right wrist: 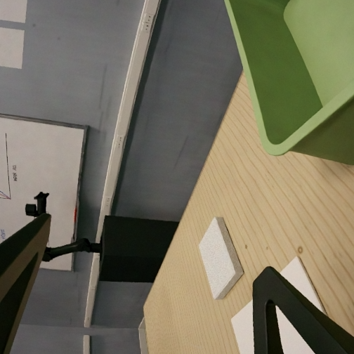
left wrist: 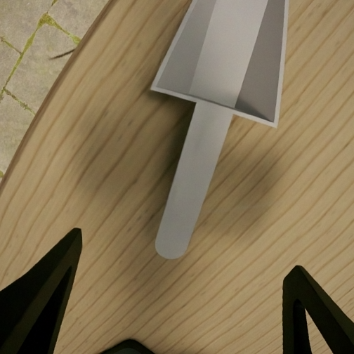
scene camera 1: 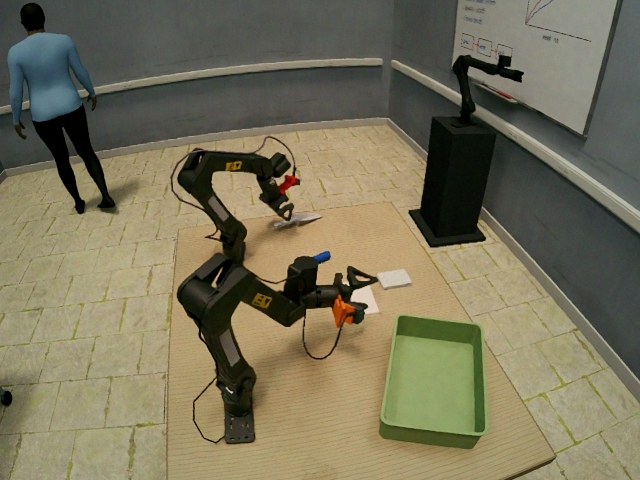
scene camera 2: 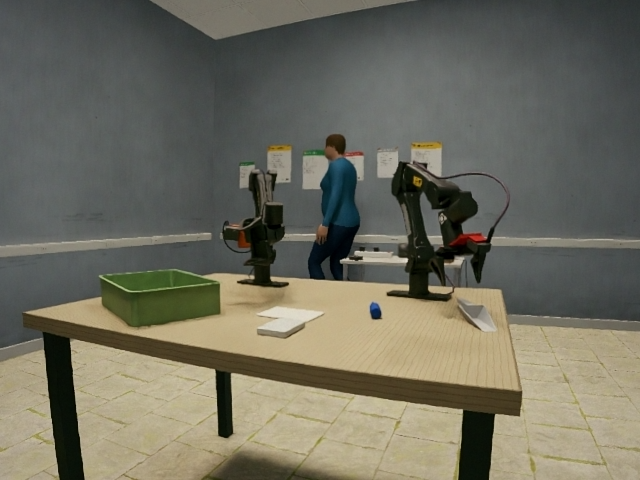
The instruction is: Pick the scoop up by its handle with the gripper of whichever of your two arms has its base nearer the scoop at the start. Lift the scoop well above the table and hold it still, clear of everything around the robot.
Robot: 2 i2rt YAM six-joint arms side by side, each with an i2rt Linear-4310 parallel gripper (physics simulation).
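Places are measured from the left arm's base along level axes (x right, y down, z ahead), in metres.
Pixels of known places: left gripper, fingertip midpoint: [scene camera 1: 281, 214] [scene camera 2: 461, 285]; right gripper, fingertip midpoint: [scene camera 1: 372, 293] [scene camera 2: 242, 247]; left arm's base, origin of the base link: [scene camera 2: 418, 296]; right arm's base, origin of the base link: [scene camera 1: 238, 408] [scene camera 2: 262, 284].
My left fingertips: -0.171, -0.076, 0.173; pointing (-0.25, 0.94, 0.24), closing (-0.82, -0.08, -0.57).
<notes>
Ahead of a thing's pixels: the offset from my left fingertips to its top centre, as dx, dy, dz.
The light grey scoop @(-0.043, +0.041, +0.059) [scene camera 1: 308, 218] [scene camera 2: 478, 315] [left wrist: 231, 55] lies on the table near its edge, at the right of the scene camera 2 view. Its handle [left wrist: 192, 185] points toward my left gripper [scene camera 1: 287, 212] [scene camera 2: 460, 282] [left wrist: 190, 257]. That gripper is open and points down above the handle's end. In the left wrist view the rounded handle end lies between the two fingertips, with table showing on both sides. My right gripper [scene camera 1: 371, 292] [right wrist: 163, 253] is open and empty, above the table near a white sheet @(+0.384, +0.071, +0.230) [scene camera 1: 366, 298] [scene camera 2: 294, 313].
A blue-handled tool @(+0.209, +0.049, +0.094) [scene camera 1: 321, 256] [scene camera 2: 375, 310] and a white block @(+0.316, +0.061, +0.361) [scene camera 1: 394, 279] [scene camera 2: 280, 327] [right wrist: 217, 260] lie on the table. A green bin @(+0.738, -0.008, +0.377) [scene camera 1: 434, 432] [scene camera 2: 170, 307] [right wrist: 276, 148] stands there too. A person [scene camera 1: 49, 77] [scene camera 2: 341, 191] and a black pedestal [scene camera 1: 457, 180] with another arm stand off the table.
</notes>
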